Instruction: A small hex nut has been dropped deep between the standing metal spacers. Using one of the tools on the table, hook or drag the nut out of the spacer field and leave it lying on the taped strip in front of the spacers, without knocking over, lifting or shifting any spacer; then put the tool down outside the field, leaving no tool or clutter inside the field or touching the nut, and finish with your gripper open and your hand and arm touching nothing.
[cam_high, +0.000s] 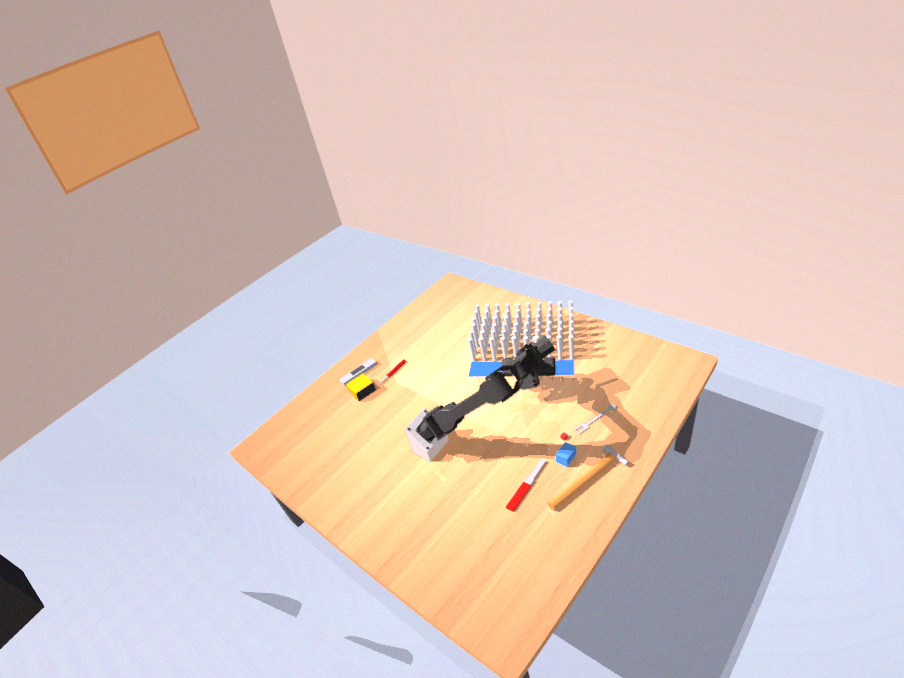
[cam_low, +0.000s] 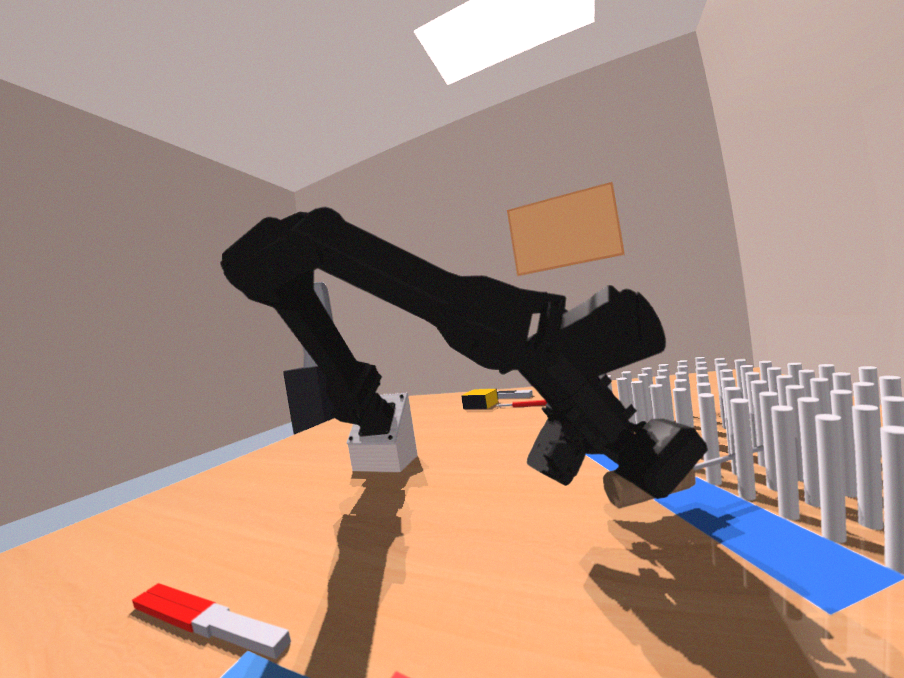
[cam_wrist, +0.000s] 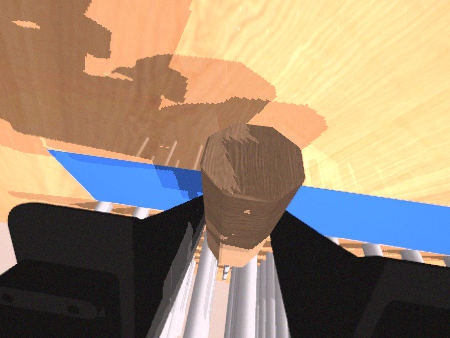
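The blue taped strip lies 6 cm to the left of my gripper tip, 3 cm below it and 3 cm ahead of it. The rest, counted from my gripper tip: fork wrench (29 cm to the right, 9 cm behind, 3 cm below); red piece (23 cm to the right, 20 cm behind, 2 cm below); hex nut (20 cm ahead, 9 cm to the left, 3 cm below).
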